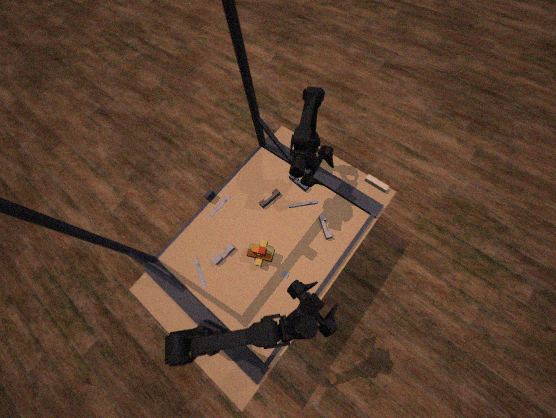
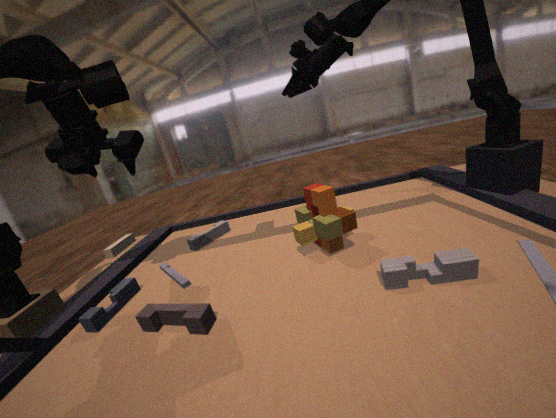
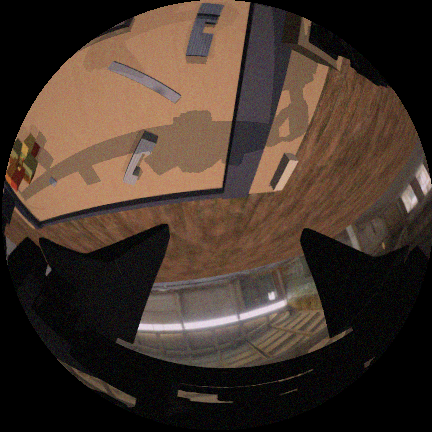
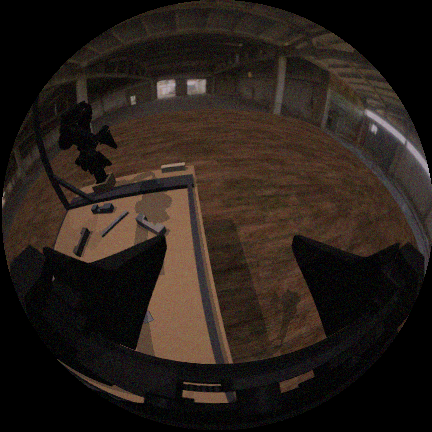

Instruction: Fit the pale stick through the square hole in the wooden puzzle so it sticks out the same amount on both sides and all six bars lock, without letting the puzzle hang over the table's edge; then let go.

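Pixels of known places: left gripper, fingertip midpoint: (image 1: 327, 176) (image 2: 114, 175) (image 3: 238, 233) (image 4: 113, 155); right gripper, fingertip midpoint: (image 1: 327, 292) (image 2: 285, 96) (image 4: 231, 242); left arm's base at its link origin: (image 2: 14, 307) (image 4: 101, 178); right arm's base at its link origin: (image 2: 502, 144).
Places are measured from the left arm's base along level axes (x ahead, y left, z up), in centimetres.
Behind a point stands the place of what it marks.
Note:
The pale stick (image 1: 377, 182) @[x -6.3, y 38.1, z -3.5 cm] (image 2: 120, 245) @[x -4.9, y 36.3, z -4.5 cm] (image 3: 284, 172) @[x -5.6, y 36.5, z -3.5 cm] (image 4: 173, 167) @[x -5.0, y 38.5, z -4.4 cm] lies flat near a table corner, outside the dark frame rail. The wooden puzzle (image 1: 260, 252) (image 2: 325, 215) (image 3: 22, 160), with red, orange, olive, yellow and brown bar ends, stands on the table (image 1: 250, 225) @[x 51.4, y -0.2, z -6.5 cm] well inside the rails. Its square hole cannot be made out clearly. My left gripper (image 1: 320, 172) @[x 16.6, y 20.9, z 17.2 cm] (image 2: 114, 172) @[x 16.6, y 20.9, z 17.2 cm] (image 3: 238, 233) @[x 16.6, y 20.9, z 17.2 cm] is open and empty, above the table's end near the stick. My right gripper (image 1: 326, 296) @[x 57.6, y 48.4, z 26.1 cm] (image 2: 287, 93) @[x 57.6, y 48.4, z 26.1 cm] (image 4: 231, 242) @[x 57.6, y 48.4, z 26.1 cm] is open and empty, high beside the table's long edge, away from the puzzle.
Loose notched bars lie about: a brown one (image 1: 270, 198) @[x 34.1, y -0.6, z -3.6 cm] (image 2: 176, 317) @[x 34.3, y -1.6, z -4.9 cm], a light grey one (image 1: 224, 254) @[x 70.8, y 0.1, z -5.0 cm] (image 2: 429, 269) @[x 71.1, y -0.6, z -5.0 cm], a grey one (image 1: 325, 227) @[x 29.8, y 31.2, z -3.5 cm] (image 3: 140, 157) @[x 28.0, y 29.3, z -3.5 cm] and a blue-grey one (image 2: 110, 306) @[x 17.5, y 3.8, z -5.0 cm] (image 3: 204, 32) @[x 16.8, y 6.5, z -3.5 cm]. Thin flat strips (image 1: 303, 204) @[x 25.7, y 14.6, z -5.8 cm] (image 1: 200, 273) @[x 85.1, y -3.4, z -6.4 cm] lie among them. Dark rails (image 1: 345, 190) @[x 6.7, y 27.5, z -4.6 cm] and posts (image 1: 243, 65) @[x 10.8, y -26.2, z 47.5 cm] border the table.

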